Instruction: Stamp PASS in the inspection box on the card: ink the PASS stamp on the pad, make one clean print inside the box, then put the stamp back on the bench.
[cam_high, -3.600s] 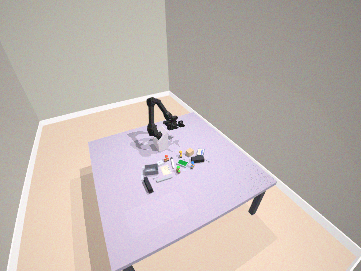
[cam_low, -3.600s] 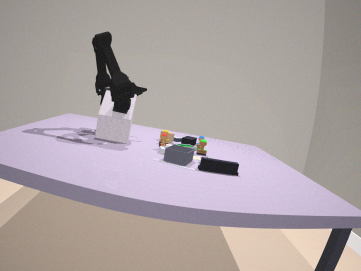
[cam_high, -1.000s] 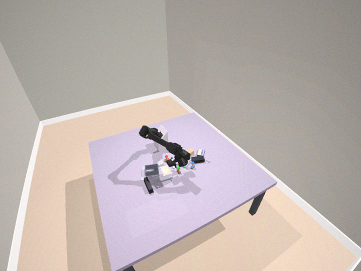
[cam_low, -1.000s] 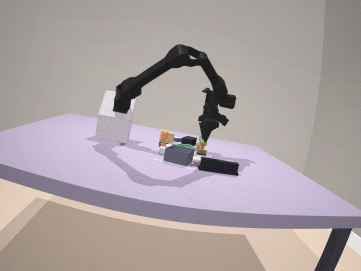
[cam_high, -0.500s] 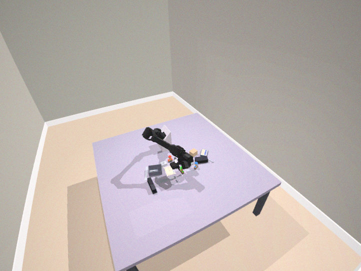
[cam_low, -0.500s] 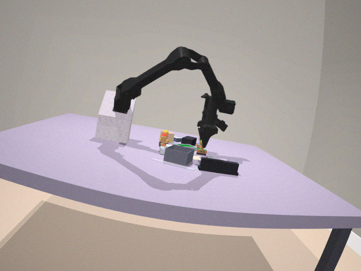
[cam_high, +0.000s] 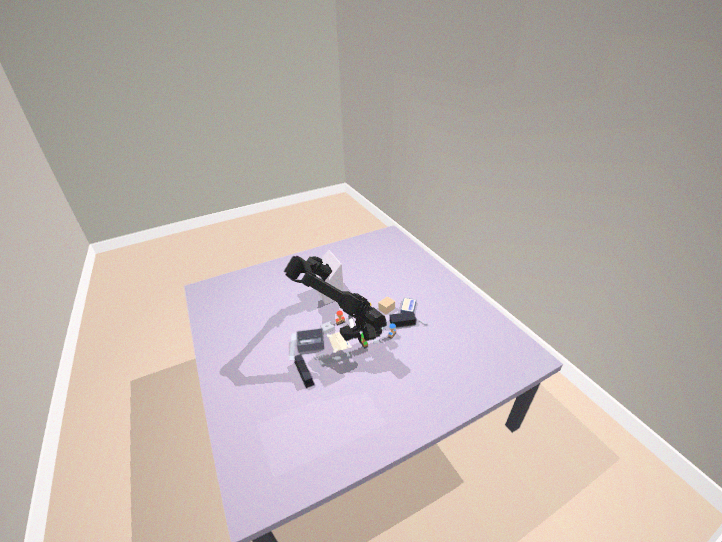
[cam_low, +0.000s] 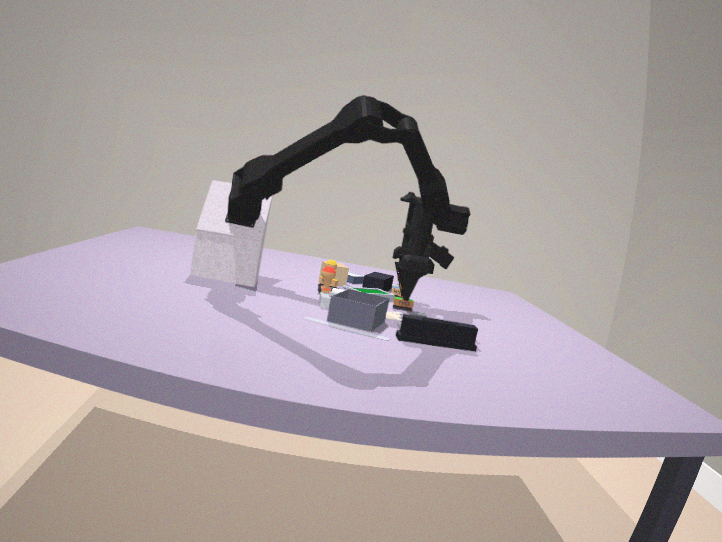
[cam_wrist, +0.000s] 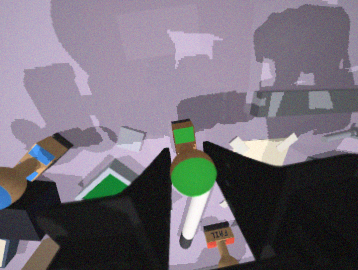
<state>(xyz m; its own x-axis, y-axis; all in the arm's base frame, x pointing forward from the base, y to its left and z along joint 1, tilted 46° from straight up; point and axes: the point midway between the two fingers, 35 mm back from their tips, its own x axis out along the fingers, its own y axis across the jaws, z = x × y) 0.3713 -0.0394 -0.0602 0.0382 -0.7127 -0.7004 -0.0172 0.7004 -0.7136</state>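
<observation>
My gripper tip is now 70 mm to the right of the green ink pad, 70 mm past it and 20 mm above it. Also, from my gripper tip: blue-knobbed stamp (130 mm to the left, 10 mm ahead); green-knobbed stamp (right at my gripper tip); cream card (90 mm to the right, 70 mm behind, 20 mm below).
</observation>
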